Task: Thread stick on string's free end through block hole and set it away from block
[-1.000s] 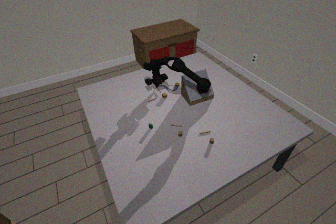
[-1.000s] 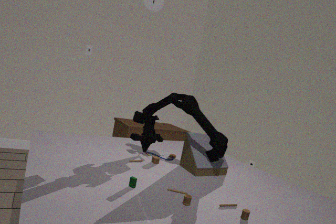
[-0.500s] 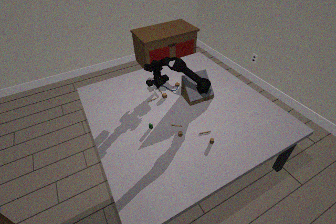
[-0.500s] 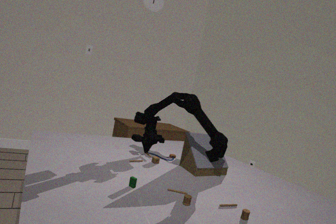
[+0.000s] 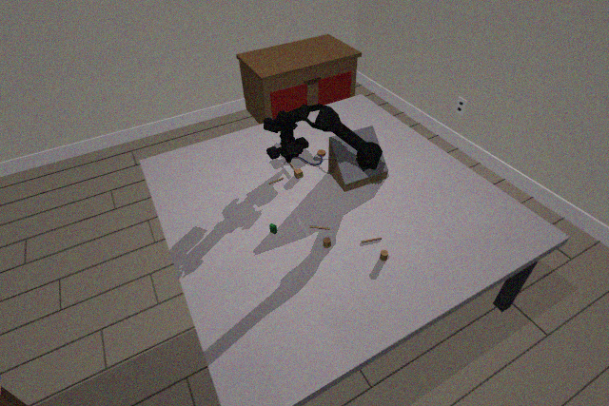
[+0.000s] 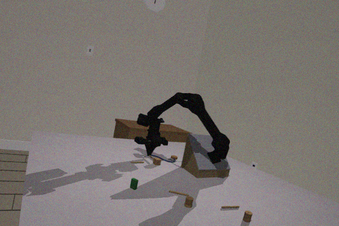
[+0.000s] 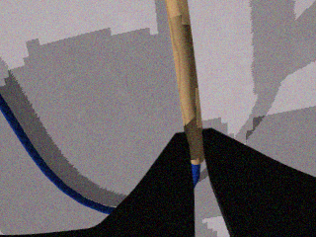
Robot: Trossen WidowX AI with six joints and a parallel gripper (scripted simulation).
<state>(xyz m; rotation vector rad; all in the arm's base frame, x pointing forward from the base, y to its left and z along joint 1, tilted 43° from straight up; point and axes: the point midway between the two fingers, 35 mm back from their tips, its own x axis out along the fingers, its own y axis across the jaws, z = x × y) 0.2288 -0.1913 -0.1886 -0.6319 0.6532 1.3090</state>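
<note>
Now: the wooden block 10 mm ahead of my gripper tip and 100 mm to the left of it. Round my gripper tip: green cube (260 mm ahead, 320 mm to the left, 10 mm above); round wooden button (170 mm behind, 20 mm to the left, 10 mm below).
</note>
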